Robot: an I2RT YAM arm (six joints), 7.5 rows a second.
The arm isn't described. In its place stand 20 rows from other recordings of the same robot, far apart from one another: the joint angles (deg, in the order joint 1, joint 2, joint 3, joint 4, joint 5, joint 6), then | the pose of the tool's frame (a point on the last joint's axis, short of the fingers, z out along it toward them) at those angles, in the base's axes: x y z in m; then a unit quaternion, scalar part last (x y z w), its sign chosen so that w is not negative.
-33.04, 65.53, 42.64, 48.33, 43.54, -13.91 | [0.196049 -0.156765 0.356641 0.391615 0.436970 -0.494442 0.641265]
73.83, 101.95, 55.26, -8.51, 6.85, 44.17 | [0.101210 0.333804 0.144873 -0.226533 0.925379 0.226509 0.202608]
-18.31, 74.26, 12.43, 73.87, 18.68, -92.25 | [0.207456 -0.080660 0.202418 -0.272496 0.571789 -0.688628 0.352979]
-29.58, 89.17, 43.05, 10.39, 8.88, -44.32 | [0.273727 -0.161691 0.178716 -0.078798 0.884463 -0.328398 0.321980]
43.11, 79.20, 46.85, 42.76, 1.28, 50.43 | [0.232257 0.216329 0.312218 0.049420 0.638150 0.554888 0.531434]
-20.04, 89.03, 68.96, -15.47, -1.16, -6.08 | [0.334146 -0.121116 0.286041 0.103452 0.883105 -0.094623 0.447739]
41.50, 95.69, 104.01, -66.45, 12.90, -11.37 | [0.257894 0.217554 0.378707 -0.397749 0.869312 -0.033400 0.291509]
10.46, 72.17, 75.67, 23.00, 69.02, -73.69 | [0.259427 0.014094 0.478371 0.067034 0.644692 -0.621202 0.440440]
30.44, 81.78, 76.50, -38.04, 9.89, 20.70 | [0.271306 0.152337 0.337159 -0.043630 0.914349 0.098969 0.390214]
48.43, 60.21, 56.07, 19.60, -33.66, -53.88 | [0.142768 0.190711 0.412394 -0.595961 0.184104 0.138922 0.769180]
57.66, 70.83, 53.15, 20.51, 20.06, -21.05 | [0.166663 0.240401 0.350926 -0.332954 0.604940 0.110026 0.714901]
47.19, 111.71, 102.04, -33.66, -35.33, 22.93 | [0.286767 0.339866 0.306061 -0.301360 0.830117 0.444881 0.148890]
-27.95, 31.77, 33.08, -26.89, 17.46, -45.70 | [0.115568 -0.073411 0.271472 -0.049091 0.838766 -0.418575 0.344755]
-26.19, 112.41, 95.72, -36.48, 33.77, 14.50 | [0.381296 -0.209591 0.261756 0.401677 0.819353 -0.304929 0.272643]
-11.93, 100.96, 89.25, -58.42, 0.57, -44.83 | [0.351683 -0.074665 0.278639 -0.278105 0.944916 -0.086317 0.149464]
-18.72, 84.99, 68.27, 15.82, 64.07, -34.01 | [0.310225 -0.138930 0.362064 0.288442 0.648256 -0.602792 0.364976]
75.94, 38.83, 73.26, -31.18, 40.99, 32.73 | [0.042865 0.075040 0.472762 -0.000249 0.691812 0.412965 0.592331]
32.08, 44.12, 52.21, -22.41, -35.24, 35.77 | [0.128446 0.104755 0.365675 -0.161366 0.758265 0.524671 0.351731]
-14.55, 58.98, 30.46, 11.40, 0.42, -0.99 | [0.225084 -0.058690 0.243224 0.097136 0.798591 -0.083225 0.588125]
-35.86, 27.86, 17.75, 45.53, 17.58, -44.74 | [0.096050 -0.082694 0.315489 0.100320 0.462263 -0.621485 0.624504]
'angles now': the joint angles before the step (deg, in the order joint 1, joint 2, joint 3, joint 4, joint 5, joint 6). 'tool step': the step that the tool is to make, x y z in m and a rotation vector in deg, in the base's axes. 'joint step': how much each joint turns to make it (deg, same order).
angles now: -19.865, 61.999, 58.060, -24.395, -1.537, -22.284
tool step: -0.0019, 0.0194, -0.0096, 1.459, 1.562, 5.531
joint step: 4.062, -1.559, -2.237, -1.252, -1.727, 0.075
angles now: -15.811, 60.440, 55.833, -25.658, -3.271, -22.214
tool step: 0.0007, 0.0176, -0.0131, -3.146, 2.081, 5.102
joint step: 4.468, -0.804, -2.840, 0.597, 1.281, -3.370
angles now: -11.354, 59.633, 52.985, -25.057, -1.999, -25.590
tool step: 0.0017, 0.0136, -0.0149, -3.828, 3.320, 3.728
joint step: 3.787, 0.282, -2.280, -0.134, 2.405, -3.590
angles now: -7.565, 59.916, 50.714, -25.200, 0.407, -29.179
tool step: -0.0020, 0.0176, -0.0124, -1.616, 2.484, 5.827
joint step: 4.341, -0.403, -2.195, -0.514, -0.139, -2.363
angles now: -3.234, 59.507, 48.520, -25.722, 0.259, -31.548
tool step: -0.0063, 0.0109, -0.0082, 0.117, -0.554, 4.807
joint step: 2.429, -1.891, -2.910, 1.552, -1.994, -1.303
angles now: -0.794, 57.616, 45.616, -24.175, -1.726, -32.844
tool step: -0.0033, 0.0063, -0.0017, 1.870, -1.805, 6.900
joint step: 0.643, -1.262, -1.542, 1.896, -6.194, -2.091
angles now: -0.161, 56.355, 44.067, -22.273, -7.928, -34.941
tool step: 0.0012, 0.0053, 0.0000, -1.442, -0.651, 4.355
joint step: 1.097, 0.333, 0.058, 0.443, -1.868, -3.073
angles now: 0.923, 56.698, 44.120, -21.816, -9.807, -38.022
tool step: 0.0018, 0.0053, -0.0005, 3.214, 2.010, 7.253
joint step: 0.171, 1.381, 1.150, -2.084, -7.651, -1.516
